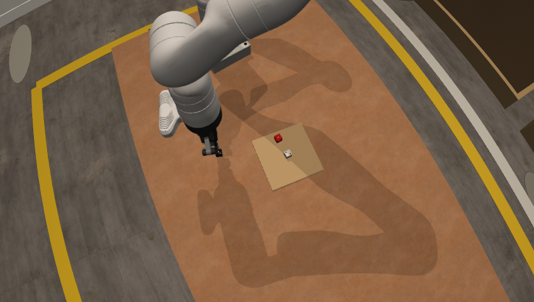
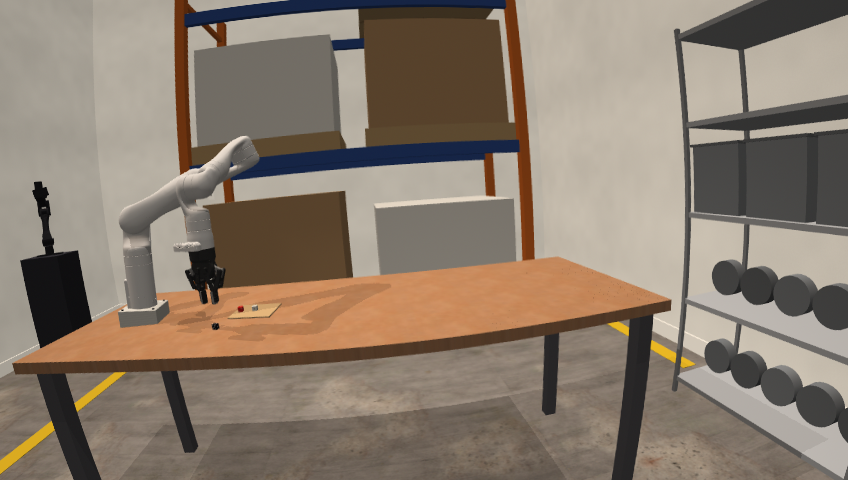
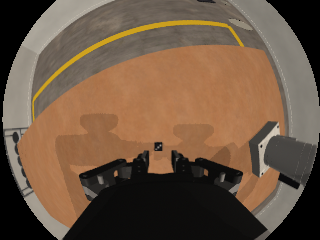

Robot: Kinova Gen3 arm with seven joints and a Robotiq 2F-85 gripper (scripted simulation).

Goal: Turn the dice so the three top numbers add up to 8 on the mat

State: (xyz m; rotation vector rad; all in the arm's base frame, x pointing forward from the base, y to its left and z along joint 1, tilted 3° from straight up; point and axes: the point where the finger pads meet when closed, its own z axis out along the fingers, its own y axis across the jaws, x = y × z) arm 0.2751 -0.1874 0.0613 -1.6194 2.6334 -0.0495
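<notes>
Right now my hand is 90 mm above the black die. From my hand the other things lie so: red die 60 mm ahead, 140 mm to the left, 80 mm below; then tan mat 110 mm ahead, 140 mm to the left, 90 mm below; then white die 110 mm ahead, 140 mm to the left, 80 mm below.
</notes>
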